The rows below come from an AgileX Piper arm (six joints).
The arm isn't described. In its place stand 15 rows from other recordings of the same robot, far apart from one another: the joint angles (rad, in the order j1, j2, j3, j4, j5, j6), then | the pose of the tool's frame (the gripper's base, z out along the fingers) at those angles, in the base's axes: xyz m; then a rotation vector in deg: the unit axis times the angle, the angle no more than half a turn.
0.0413, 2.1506, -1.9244, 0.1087, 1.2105, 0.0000 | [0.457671 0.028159 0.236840 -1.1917 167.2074 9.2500]
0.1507, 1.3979, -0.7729, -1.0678, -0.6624, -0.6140 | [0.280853 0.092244 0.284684 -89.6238 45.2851 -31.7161]
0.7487, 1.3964, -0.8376, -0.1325, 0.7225, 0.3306 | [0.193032 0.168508 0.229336 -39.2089 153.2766 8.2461]
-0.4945, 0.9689, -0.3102, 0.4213, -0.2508, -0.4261 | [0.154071 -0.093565 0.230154 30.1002 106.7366 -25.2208]
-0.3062, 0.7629, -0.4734, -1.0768, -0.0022, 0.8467 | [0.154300 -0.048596 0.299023 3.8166 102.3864 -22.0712]
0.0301, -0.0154, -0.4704, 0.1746, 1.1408, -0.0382 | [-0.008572 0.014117 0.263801 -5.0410 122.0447 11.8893]
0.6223, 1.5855, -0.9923, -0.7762, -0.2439, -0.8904 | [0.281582 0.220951 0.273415 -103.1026 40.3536 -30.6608]
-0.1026, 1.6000, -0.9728, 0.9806, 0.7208, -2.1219 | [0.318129 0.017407 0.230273 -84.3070 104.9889 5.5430]
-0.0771, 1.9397, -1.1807, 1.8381, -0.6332, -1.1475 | [0.391185 -0.082310 0.176830 65.7902 112.5042 -22.4906]
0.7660, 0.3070, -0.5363, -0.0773, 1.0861, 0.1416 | [0.032565 0.022698 0.280996 -42.0576 128.7526 20.0523]
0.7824, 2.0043, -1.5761, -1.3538, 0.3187, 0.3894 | [0.357732 0.316333 0.265234 -78.8391 82.0204 -23.9951]
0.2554, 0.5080, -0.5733, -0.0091, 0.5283, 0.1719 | [0.098017 0.025161 0.320534 -4.9438 111.9832 15.6284]
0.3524, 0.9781, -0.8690, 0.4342, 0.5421, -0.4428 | [0.183195 0.088415 0.351005 -32.3912 116.1396 23.0580]
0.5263, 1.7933, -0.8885, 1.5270, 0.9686, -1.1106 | [0.239396 0.225725 0.182182 -37.1607 140.7732 90.0730]
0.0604, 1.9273, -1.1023, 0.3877, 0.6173, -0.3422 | [0.355331 0.041438 0.135768 -8.9944 164.6256 18.6690]
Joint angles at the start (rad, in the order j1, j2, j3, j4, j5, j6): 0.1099 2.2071 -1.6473 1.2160 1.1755 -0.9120
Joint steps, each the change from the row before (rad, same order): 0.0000 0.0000 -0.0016 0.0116 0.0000 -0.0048; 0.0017 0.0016 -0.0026 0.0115 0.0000 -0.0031; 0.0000 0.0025 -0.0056 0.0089 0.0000 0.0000; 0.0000 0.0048 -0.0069 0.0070 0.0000 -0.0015; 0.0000 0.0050 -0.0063 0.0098 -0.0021 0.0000; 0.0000 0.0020 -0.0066 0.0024 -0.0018 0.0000; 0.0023 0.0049 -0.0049 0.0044 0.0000 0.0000; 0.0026 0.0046 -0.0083 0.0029 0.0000 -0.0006
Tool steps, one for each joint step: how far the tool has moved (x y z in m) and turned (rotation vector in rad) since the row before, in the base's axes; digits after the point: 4 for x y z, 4 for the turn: 0.0006 0.0004 0.0012 0.0100 -0.0047 -0.0031; 0.0006 0.0012 0.0007 0.0100 -0.0026 -0.0021; 0.0012 0.0004 0.0009 0.0082 -0.0022 -0.0040; 0.0015 0.0004 0.0001 0.0063 -0.0027 -0.0025; 0.0017 0.0004 0.0000 0.0080 -0.0011 -0.0062; 0.0012 0.0001 0.0009 0.0019 -0.0050 -0.0026; 0.0008 0.0013 -0.0007 0.0039 0.0004 0.0004; 0.0011 0.0014 0.0002 0.0029 -0.0039 0.0016
